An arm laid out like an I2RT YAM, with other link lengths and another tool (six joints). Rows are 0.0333 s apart.
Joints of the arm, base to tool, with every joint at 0 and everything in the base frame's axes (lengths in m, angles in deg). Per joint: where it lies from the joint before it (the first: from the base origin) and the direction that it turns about. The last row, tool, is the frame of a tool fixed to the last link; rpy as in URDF.
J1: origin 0 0 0.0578 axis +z
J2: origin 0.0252 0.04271 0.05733 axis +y
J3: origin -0.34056 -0.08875 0 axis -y
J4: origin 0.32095 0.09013 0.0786 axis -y
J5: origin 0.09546 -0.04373 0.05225 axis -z
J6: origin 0.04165 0 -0.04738 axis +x
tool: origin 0.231 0.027 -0.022 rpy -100.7 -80.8 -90
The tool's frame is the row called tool.
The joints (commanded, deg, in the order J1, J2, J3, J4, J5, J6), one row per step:
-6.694 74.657 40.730 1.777 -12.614 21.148
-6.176 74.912 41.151 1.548 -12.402 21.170
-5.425 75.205 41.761 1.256 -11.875 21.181
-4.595 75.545 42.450 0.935 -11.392 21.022
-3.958 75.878 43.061 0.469 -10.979 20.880
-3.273 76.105 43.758 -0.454 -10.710 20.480
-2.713 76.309 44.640 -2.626 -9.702 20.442
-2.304 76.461 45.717 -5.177 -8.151 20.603
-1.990 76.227 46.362 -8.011 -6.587 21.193
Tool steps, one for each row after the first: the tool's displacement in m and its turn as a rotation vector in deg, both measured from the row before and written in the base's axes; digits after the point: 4 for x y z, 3 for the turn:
0.0015 0.0038 0.0008 -0.087 0.078 0.327
0.0024 0.0045 0.0019 -0.273 0.005 0.299
0.0025 0.0055 0.0021 -0.393 -0.026 0.504
0.0016 0.0041 0.0006 -0.325 0.185 0.362
0.0002 0.0053 0.0001 -0.451 0.407 0.670
-0.0025 0.0009 -0.0045 -0.510 1.516 -0.259
-0.0025 -0.0031 -0.0040 -0.689 1.683 -0.951
-0.0063 -0.0039 -0.0060 -0.395 2.047 -1.288

